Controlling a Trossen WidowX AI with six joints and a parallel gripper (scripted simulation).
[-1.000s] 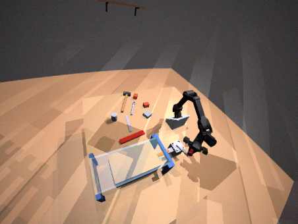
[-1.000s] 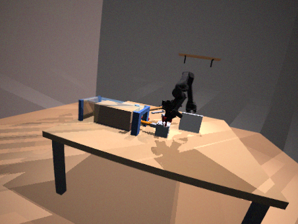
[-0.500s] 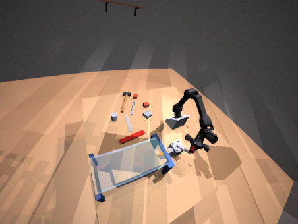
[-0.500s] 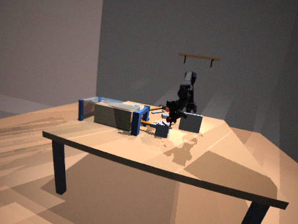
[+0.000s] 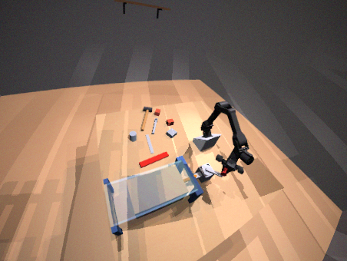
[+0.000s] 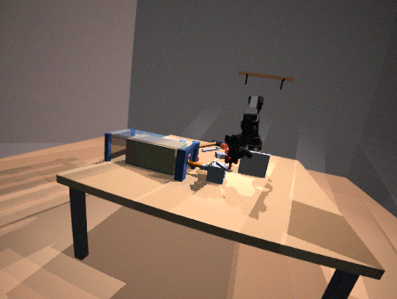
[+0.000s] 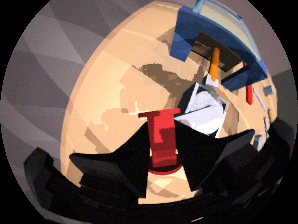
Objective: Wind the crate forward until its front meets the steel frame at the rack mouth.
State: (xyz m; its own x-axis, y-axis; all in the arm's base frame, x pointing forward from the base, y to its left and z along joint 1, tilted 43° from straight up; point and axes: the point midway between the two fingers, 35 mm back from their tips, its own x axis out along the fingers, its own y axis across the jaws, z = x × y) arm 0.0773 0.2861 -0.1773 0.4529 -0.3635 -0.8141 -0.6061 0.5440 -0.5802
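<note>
Right now my gripper tip is 3 cm to the left of the winch handle, 3 cm above it and 2 cm short of it. The rest, counted from my gripper tip: red grip (1 cm to the right, 1 cm behind); then blue frame (22 cm ahead, 6 cm to the right, 3 cm below); then grey winch (10 cm below, 9 cm to the right, 5 cm ahead).
</note>
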